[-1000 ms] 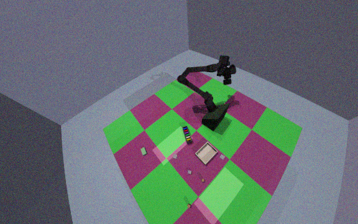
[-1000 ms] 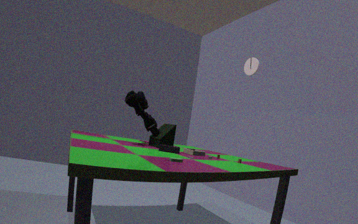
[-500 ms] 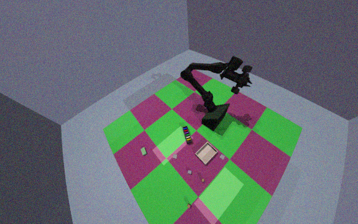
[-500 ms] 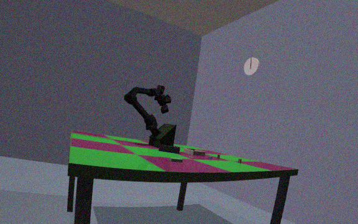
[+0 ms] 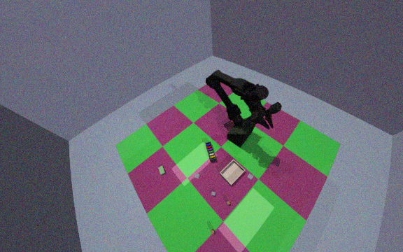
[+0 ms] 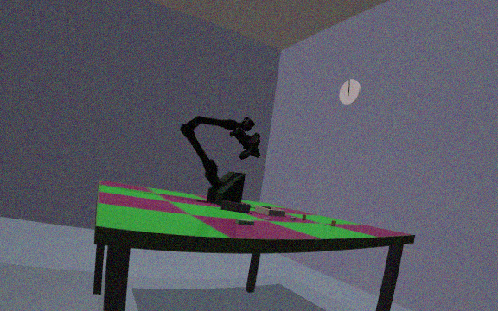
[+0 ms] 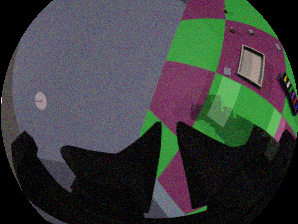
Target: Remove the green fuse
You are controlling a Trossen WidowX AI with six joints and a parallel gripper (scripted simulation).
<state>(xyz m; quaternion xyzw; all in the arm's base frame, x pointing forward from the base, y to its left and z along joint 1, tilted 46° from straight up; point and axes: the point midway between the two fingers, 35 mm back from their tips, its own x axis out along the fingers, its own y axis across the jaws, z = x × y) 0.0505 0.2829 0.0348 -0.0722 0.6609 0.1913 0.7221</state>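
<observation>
My gripper tip is now 280 mm above the green fuse, 220 mm to the left of it and 220 mm short of it. From my gripper tip the other things lie so: pale green block 560 mm ahead, 380 mm to the right, 300 mm below; then tray 300 mm below, 220 mm ahead, 30 mm to the right.
</observation>
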